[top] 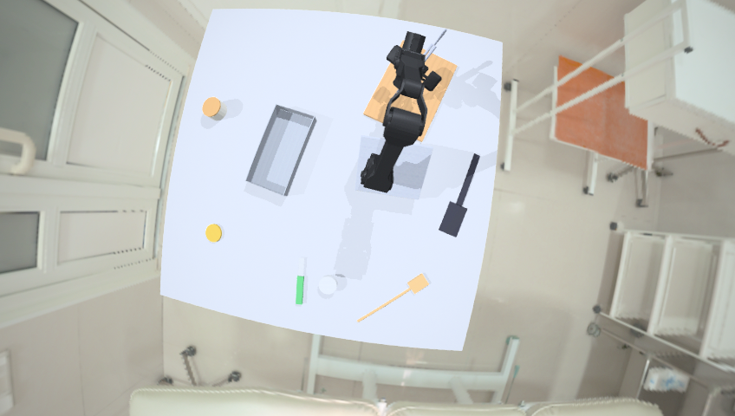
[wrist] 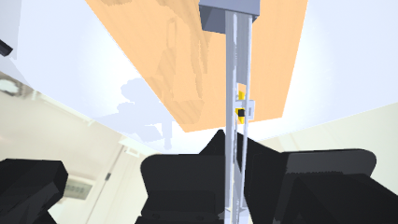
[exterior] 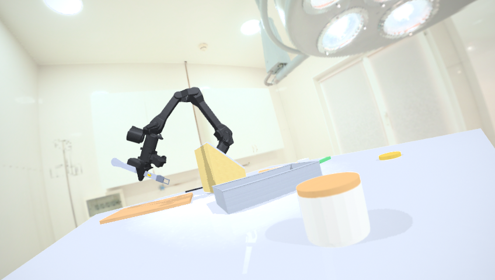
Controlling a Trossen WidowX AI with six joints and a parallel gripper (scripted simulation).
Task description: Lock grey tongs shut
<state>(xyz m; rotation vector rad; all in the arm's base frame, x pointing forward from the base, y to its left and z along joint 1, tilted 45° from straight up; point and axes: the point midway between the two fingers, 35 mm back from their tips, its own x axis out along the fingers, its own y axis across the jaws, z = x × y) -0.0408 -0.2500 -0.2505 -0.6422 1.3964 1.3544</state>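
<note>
The wooden board lies 30 mm to the left of my gripper tip and 120 mm below it. Round my gripper tip: black spatula: 280 mm behind, 390 mm to the left, 130 mm below; then white round thing: 110 mm ahead, 810 mm to the left, 110 mm below; then grey roasting tin: 410 mm ahead, 390 mm to the left, 100 mm below.
</note>
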